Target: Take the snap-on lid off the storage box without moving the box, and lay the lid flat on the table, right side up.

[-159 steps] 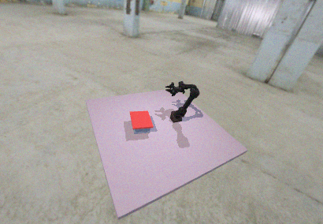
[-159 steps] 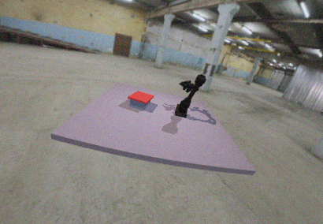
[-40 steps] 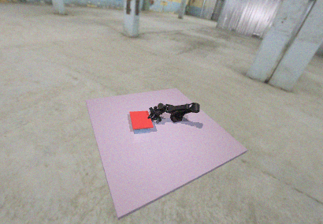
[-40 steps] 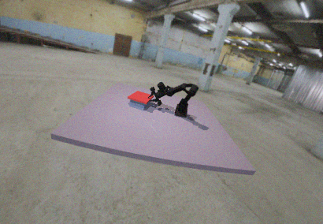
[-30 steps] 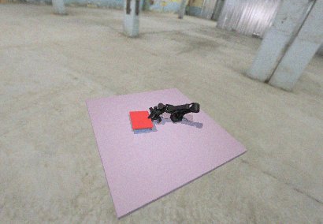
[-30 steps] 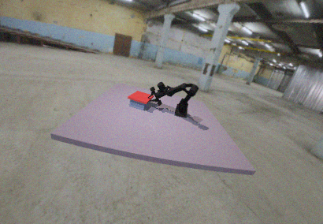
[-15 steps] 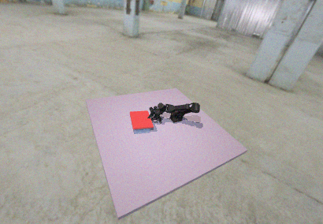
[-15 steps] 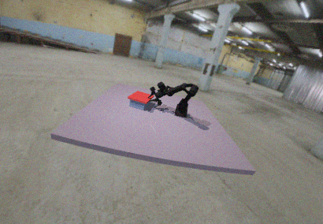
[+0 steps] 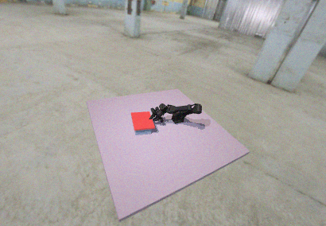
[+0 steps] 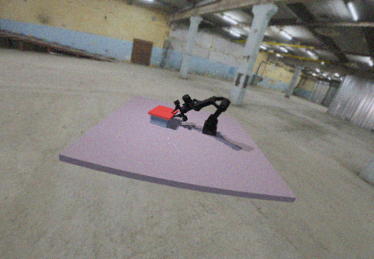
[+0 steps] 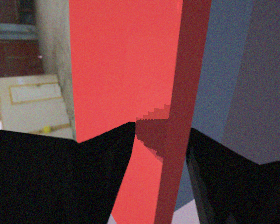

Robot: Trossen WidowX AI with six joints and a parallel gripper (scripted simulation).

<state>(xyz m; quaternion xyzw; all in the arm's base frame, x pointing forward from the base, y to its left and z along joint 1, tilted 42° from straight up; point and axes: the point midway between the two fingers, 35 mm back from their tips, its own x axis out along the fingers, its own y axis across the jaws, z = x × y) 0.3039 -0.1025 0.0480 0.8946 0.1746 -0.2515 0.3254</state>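
The lid lies 7 cm ahead of my gripper tip and 3 cm to the right of it. Also, from my gripper tip: blue-grey storage box: 7 cm ahead, 3 cm to the right, 4 cm below.
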